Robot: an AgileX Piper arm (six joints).
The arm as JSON. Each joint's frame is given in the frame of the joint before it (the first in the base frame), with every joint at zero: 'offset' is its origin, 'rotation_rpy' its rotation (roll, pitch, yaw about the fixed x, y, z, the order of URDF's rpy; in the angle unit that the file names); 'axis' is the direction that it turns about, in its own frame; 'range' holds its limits. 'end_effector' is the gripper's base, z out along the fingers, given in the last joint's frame.
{
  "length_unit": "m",
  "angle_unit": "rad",
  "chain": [
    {
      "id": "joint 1",
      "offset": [
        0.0,
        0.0,
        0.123
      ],
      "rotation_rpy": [
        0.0,
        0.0,
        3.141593
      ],
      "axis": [
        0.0,
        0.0,
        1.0
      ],
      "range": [
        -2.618,
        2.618
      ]
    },
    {
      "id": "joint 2",
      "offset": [
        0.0,
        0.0,
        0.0
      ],
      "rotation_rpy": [
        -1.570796,
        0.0,
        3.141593
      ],
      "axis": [
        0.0,
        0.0,
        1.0
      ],
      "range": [
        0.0,
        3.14
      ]
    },
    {
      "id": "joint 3",
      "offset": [
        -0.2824,
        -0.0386,
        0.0
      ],
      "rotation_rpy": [
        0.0,
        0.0,
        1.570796
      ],
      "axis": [
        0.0,
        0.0,
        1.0
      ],
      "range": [
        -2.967,
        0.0
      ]
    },
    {
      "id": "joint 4",
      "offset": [
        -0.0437,
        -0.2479,
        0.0
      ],
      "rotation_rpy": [
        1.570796,
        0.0,
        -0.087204
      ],
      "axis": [
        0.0,
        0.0,
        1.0
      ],
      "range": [
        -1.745,
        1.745
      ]
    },
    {
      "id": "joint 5",
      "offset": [
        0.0,
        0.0,
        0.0
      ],
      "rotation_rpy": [
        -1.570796,
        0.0,
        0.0
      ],
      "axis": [
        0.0,
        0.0,
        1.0
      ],
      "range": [
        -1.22,
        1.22
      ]
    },
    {
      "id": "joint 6",
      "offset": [
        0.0,
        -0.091,
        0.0
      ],
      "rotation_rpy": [
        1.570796,
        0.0,
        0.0
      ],
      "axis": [
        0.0,
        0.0,
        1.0
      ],
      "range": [
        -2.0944,
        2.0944
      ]
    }
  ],
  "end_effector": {
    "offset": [
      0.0,
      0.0,
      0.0
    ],
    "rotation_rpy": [
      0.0,
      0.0,
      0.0
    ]
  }
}
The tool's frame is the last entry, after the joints.
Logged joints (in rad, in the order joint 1, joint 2, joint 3, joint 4, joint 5, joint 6), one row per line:
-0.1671, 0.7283, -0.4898, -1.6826, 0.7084, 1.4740
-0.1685, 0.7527, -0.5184, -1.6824, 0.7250, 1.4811
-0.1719, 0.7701, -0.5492, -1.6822, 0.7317, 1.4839
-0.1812, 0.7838, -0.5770, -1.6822, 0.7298, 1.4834
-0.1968, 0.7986, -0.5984, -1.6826, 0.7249, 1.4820
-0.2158, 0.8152, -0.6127, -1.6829, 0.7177, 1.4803
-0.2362, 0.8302, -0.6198, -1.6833, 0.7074, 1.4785
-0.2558, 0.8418, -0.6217, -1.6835, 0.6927, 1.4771
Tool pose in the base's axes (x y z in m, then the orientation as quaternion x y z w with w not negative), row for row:
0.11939, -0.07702, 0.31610, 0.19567, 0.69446, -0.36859, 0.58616
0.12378, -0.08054, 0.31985, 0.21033, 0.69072, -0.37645, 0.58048
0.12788, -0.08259, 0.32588, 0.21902, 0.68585, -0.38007, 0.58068
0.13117, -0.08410, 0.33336, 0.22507, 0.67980, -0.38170, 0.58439
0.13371, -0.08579, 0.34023, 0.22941, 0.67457, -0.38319, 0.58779
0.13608, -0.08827, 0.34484, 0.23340, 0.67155, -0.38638, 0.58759
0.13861, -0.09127, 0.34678, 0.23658, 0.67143, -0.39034, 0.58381
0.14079, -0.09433, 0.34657, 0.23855, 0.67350, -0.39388, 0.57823
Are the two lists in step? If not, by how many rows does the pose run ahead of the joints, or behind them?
The pose runs 1 row behind the joints: the pose in row i belongs to the joints in row i - 1.
